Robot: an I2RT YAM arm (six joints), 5 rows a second.
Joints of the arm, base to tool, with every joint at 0 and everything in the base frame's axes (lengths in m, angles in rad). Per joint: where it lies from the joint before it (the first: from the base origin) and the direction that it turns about. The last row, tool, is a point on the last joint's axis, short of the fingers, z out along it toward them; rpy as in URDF.
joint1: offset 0.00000 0.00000 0.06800 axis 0 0 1
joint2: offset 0.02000 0.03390 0.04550 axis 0 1 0
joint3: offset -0.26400 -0.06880 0.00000 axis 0 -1 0
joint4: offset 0.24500 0.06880 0.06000 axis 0 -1 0
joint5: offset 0.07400 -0.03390 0.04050 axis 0 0 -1
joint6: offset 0.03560 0.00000 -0.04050 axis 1 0 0
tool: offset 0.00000 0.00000 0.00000 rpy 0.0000 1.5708 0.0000
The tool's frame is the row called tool.
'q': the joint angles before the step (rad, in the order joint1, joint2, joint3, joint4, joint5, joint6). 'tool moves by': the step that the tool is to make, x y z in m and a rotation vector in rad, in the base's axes. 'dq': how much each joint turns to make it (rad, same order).
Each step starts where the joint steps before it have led.
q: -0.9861, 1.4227, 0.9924, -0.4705, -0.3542, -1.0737
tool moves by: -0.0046, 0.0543, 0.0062, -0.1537, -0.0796, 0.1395
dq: 0.1044, -0.2325, -0.1886, 0.1103, -0.0040, -0.0475
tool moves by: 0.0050, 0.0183, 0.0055, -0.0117, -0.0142, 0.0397
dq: 0.0671, -0.0528, -0.0163, -0.0108, 0.0184, 0.0218
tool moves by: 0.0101, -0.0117, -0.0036, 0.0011, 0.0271, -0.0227
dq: 0.0014, 0.0729, 0.0357, 0.0184, 0.0306, 0.0020
